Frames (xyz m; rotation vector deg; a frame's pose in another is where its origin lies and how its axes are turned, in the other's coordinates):
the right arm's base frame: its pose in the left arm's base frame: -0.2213 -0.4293 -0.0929 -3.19 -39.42 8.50
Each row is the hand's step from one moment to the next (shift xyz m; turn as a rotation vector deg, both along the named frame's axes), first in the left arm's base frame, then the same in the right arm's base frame.
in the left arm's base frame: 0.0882 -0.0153 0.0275 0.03 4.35 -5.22
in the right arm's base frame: 0.0822 -0.0283 -0.0349 -2.58 4.82 -4.04
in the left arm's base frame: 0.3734 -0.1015 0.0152 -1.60 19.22 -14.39
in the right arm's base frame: 0.2785 -0.1458 -0.2261 -7.29 20.62 -10.04
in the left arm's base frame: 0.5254 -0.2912 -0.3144 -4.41 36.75 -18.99
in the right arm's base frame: 0.1580 -0.3182 -0.5775 -9.61 38.73 -11.76
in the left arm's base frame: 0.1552 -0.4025 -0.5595 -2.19 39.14 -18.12
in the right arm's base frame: -0.2955 -0.3599 -0.5313 -7.00 40.74 -12.50
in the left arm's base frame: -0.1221 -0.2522 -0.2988 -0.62 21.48 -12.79
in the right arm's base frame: -0.3198 -0.2048 -0.1534 -5.19 22.57 -9.43
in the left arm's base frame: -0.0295 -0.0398 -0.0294 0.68 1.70 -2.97
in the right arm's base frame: -0.0471 -0.0329 -0.0040 -1.08 1.90 -2.72
